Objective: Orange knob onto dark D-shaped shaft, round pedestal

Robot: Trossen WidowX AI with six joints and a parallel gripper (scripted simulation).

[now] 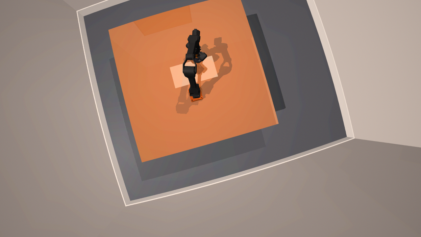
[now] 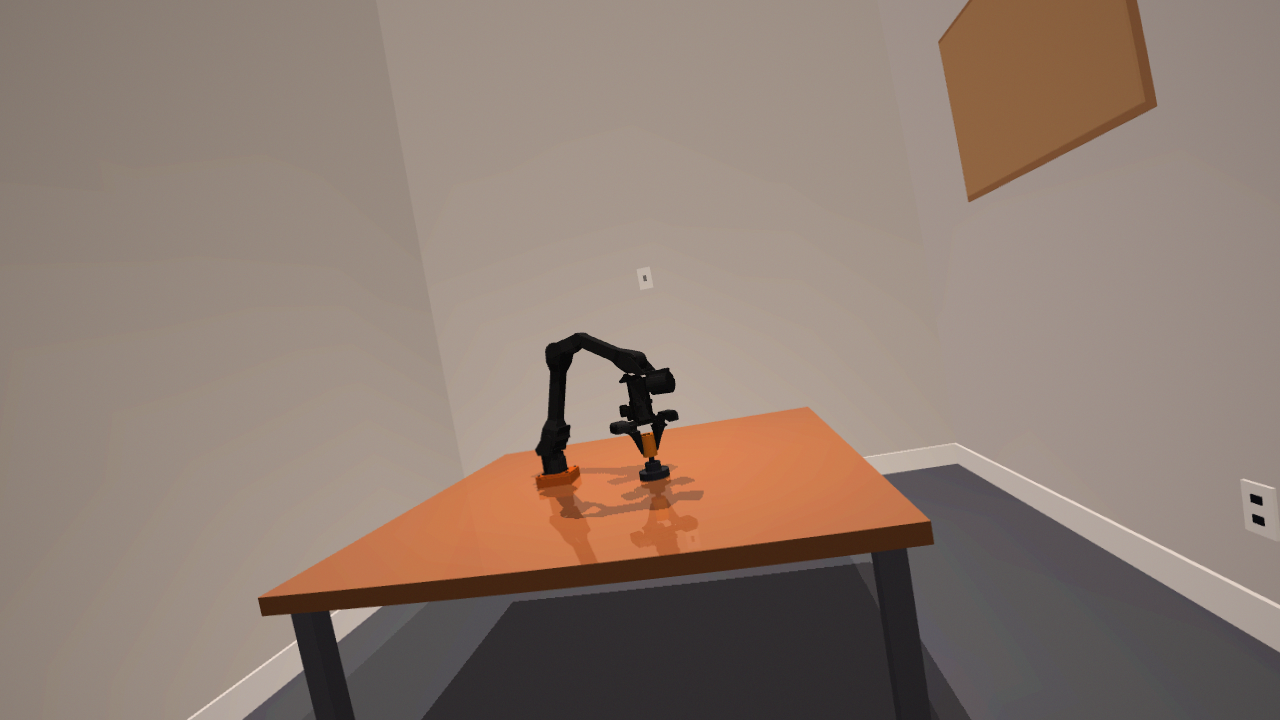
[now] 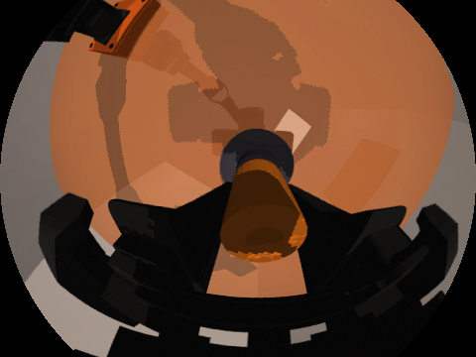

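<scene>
Now: the orange knob 20 mm above my gripper tip. Round my gripper tip: dark round pedestal 40 mm below.
</scene>
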